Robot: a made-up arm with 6 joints.
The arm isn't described. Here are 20 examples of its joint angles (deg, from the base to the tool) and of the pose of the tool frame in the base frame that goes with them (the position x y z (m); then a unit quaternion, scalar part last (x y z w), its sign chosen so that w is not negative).
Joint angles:
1: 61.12 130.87 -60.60 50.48 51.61 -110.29
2: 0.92 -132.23 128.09 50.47 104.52 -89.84
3: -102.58 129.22 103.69 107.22 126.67 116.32
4: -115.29 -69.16 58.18 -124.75 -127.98 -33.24
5: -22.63 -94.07 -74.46 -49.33 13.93 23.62
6: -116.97 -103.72 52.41 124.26 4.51 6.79
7: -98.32 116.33 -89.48 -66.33 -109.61 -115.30
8: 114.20 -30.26 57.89 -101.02 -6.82 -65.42
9: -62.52 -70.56 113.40 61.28 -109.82 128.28
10: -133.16 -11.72 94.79 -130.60 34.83 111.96
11: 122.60 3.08 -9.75 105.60 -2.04 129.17
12: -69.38 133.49 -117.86 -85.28 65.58 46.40
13: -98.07 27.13 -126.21 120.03 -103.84 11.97
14: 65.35 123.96 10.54 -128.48 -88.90 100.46
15: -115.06 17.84 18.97 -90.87 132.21 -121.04
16: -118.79 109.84 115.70 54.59 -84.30 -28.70
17: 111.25 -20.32 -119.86 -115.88 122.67 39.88
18: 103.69 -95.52 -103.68 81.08 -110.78 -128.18
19: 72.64 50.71 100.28 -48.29 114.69 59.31
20: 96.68 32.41 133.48 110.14 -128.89 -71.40
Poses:
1: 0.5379 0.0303 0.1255 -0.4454 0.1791 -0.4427 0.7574
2: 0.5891 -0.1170 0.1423 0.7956 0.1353 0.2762 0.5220
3: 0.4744 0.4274 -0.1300 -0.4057 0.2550 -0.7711 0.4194
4: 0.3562 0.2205 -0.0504 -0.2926 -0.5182 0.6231 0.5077
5: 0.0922 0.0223 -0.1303 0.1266 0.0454 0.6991 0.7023
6: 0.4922 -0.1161 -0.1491 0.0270 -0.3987 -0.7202 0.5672
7: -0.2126 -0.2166 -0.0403 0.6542 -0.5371 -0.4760 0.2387
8: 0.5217 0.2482 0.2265 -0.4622 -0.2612 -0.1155 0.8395
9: 0.1130 -0.3827 0.4574 0.3242 0.3875 0.0495 0.8616
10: 0.5841 0.2711 -0.2691 -0.3749 0.0118 -0.8725 0.3130
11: -0.4007 0.1388 -0.2041 -0.8970 -0.0899 0.2117 0.3776
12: -0.0941 -0.2443 0.2127 -0.7943 -0.0081 0.0032 0.6074
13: -0.0204 0.1812 0.2883 -0.6835 0.5833 -0.4350 0.0580
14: -0.4734 0.0560 0.0665 -0.9604 0.1200 0.1854 0.1702
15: 0.5488 -0.2988 0.2093 0.0548 0.3301 -0.1373 0.9323
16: 0.1985 0.0902 0.2333 0.8685 -0.2453 0.2886 0.3196
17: 0.4290 -0.2477 -0.1265 -0.2678 -0.8237 -0.2192 0.4491
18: 0.4170 0.3990 -0.2262 0.5171 0.6864 0.4824 0.1693
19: 0.2994 0.3372 -0.0251 -0.3037 0.5369 -0.7797 0.1075
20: 0.0969 -0.3188 0.2158 -0.4841 0.5747 -0.6108 0.2495
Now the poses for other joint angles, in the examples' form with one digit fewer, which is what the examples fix.
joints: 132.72 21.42 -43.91 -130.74 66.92 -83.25
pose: 0.305 -0.169 -0.450 0.700 0.338 -0.355 0.519
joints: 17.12 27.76 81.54 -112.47 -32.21 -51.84
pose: 0.286 -0.263 0.348 0.749 -0.458 -0.088 0.470
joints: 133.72 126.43 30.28 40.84 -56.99 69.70
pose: 0.393 -0.277 0.007 -0.183 -0.610 0.705 0.312
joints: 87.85 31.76 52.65 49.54 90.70 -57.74
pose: -0.150 0.088 -0.133 -0.379 0.674 0.589 0.237
